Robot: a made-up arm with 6 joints.
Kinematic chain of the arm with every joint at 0, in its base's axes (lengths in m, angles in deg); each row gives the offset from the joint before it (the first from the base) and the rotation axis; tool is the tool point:
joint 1: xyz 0 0 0.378 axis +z
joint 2: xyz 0 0 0 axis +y
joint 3: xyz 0 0 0.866 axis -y
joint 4: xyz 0 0 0 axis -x
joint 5: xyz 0.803 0 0 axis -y
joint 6: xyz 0 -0.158 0 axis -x
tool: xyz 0 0 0
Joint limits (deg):
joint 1: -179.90..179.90
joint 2: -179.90..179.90
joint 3: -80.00..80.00
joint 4: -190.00..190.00
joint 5: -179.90..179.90
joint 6: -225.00..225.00
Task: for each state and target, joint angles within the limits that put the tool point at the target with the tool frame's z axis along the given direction. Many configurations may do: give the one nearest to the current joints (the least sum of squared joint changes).
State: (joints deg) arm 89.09 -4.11 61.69 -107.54 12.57 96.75
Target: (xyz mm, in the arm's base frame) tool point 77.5 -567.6 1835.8 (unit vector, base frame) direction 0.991 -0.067 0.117
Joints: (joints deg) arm 107.86 -41.79 55.93 -129.40 -18.59 58.76
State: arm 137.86 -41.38 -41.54 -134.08 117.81 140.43
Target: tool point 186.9 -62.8 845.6 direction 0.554 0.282 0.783
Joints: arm 171.55 -89.89 -44.28 -102.68 126.52 104.79
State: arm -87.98 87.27 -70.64 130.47 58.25 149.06
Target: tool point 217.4 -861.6 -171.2 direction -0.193 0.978 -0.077
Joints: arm -74.26 72.09 -24.41 81.10 68.93 101.68
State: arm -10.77 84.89 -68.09 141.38 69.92 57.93
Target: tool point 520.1 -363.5 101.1 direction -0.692 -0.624 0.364
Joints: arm -49.37 52.89 -42.56 179.95 88.29 68.62
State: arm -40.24 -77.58 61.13 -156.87 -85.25 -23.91
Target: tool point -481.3 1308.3 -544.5 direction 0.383 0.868 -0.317
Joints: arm -63.33 -127.91 80.00 -185.93 -83.46 -46.67
